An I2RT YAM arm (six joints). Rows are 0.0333 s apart.
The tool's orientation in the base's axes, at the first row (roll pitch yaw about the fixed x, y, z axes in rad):
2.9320, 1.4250, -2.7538
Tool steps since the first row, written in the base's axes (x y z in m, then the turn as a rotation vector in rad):
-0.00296, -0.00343, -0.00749, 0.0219, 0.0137, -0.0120
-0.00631, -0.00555, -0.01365, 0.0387, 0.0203, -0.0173
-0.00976, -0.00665, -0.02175, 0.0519, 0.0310, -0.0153
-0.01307, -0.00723, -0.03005, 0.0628, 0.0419, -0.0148
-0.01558, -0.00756, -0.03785, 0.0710, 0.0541, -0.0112
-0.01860, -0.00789, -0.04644, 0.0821, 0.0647, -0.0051
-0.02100, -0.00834, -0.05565, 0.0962, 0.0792, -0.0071
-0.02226, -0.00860, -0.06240, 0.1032, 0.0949, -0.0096
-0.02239, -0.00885, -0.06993, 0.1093, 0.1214, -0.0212
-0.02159, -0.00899, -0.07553, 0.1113, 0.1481, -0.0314
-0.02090, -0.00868, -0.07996, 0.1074, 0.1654, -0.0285
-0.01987, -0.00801, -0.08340, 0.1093, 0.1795, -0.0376
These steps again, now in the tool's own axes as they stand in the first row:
0.00800, -0.00141, -0.00327, 0.0082, -0.0013, 0.0273
0.01466, -0.00147, -0.00632, 0.0108, -0.0054, 0.0454
0.02320, -0.00069, -0.00860, 0.0065, -0.0039, 0.0619
0.03189, 0.00043, -0.01045, 0.0039, -0.0010, 0.0768
0.03996, 0.00133, -0.01158, -0.0014, 0.0046, 0.0898
0.04888, 0.00249, -0.01301, -0.0096, 0.0074, 0.1040
0.05834, 0.00318, -0.01391, -0.0103, 0.0114, 0.1239
0.06520, 0.00347, -0.01413, -0.0096, 0.0204, 0.1387
0.07269, 0.00311, -0.01330, -0.0004, 0.0386, 0.1601
0.07813, 0.00238, -0.01193, 0.0080, 0.0592, 0.1781
0.08240, 0.00211, -0.01057, 0.0047, 0.0758, 0.1842
0.08563, 0.00199, -0.00886, 0.0126, 0.0862, 0.1949

